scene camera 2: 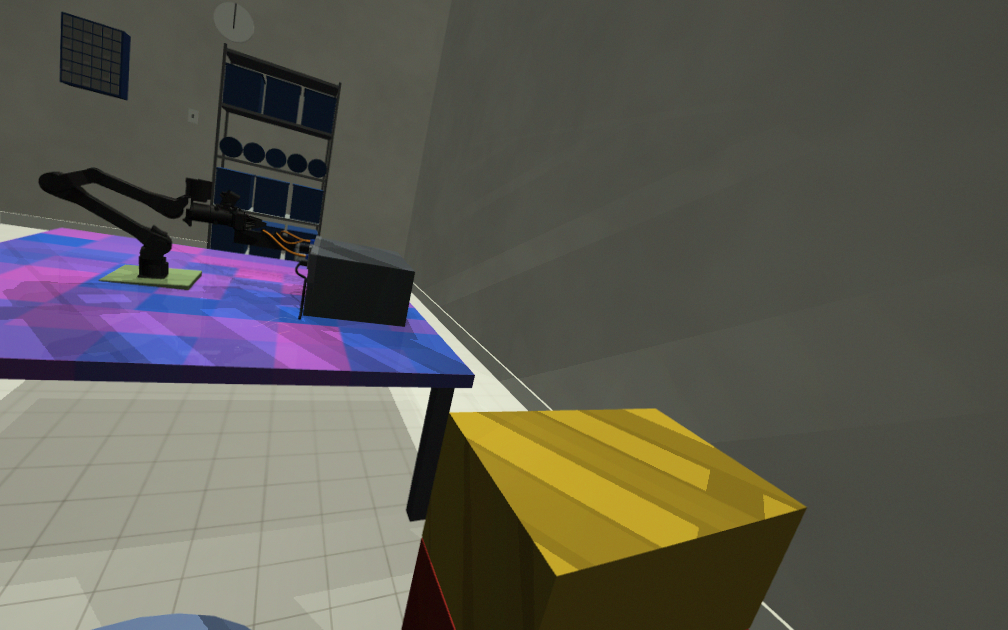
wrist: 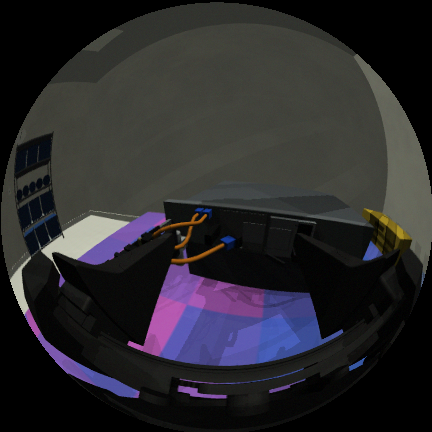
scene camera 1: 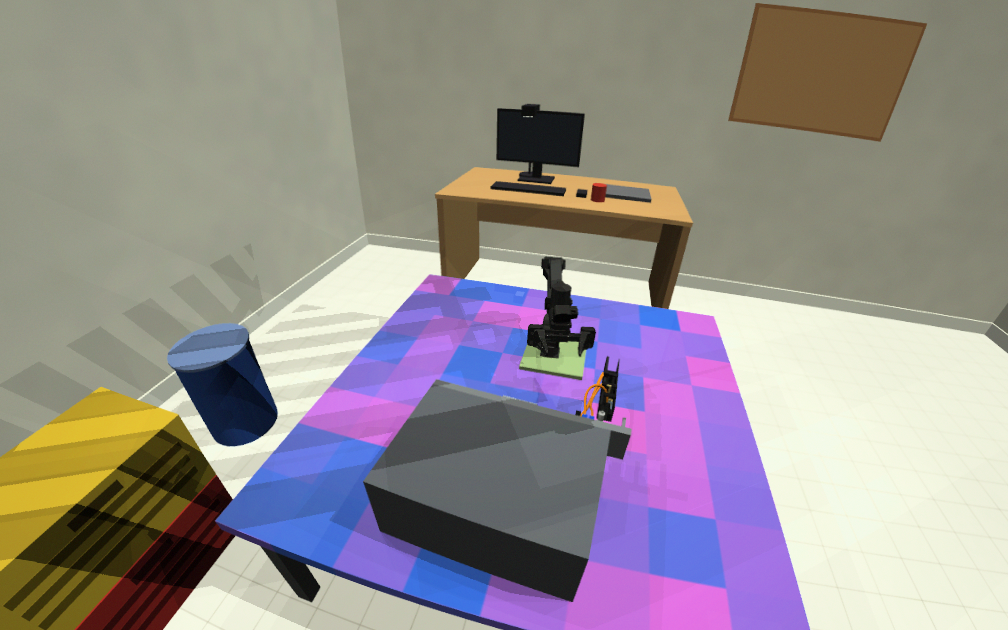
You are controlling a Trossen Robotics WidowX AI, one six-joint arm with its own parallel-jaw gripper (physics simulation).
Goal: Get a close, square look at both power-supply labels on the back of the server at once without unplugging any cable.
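Frame: origin at the arm's base, x left, y back, z up, level; centimetres.
Seen in the pictures: gripper, fingertip midpoint: [scene camera 2: 264, 222] [wrist: 235, 240] [scene camera 1: 563, 355]; arm's base, origin of the base link: [scene camera 2: 153, 275] [scene camera 1: 550, 352].
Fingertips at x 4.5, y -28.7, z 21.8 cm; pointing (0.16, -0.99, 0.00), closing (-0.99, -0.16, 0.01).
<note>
Offsets run from my fingertips to a thing's middle. "spot": to the spot under its first point. Level surfaces: height alone.
The grey server [scene camera 1: 490, 475] [scene camera 2: 356, 293] [wrist: 280, 197] lies on the patterned table {dz -22.9 cm} [scene camera 1: 683, 475] [scene camera 2: 223, 349]. In the wrist view its back face is seen obliquely and is dark. Two panels, a plain one {dx -2.1, dy -16.2, dz -7.9 cm} [wrist: 254, 234] and a framed one {dx -6.8, dy -14.7, dz -7.9 cm} [wrist: 281, 239], sit right of centre; no label text is legible. Orange cables {spot: dx +6.8, dy -10.6, dz -3.8 cm} [scene camera 1: 588, 397] [scene camera 2: 276, 239] [wrist: 192, 260] run left from blue plugs at the back. A black cable arm [scene camera 1: 609, 390] stands at the server's back, partly hidden by a finger in the wrist view. My gripper [scene camera 1: 561, 343] [wrist: 235, 240] is open and empty, facing the back.
The arm stands on a green base plate [scene camera 1: 531, 365] [scene camera 2: 185, 280]. A yellow box [scene camera 1: 96, 430] [scene camera 2: 631, 482] [wrist: 387, 230] and a blue bin [scene camera 1: 230, 393] stand beyond the table. A desk [scene camera 1: 460, 182] with a monitor [scene camera 1: 540, 137] and a shelf rack [scene camera 2: 333, 111] stand farther off.
</note>
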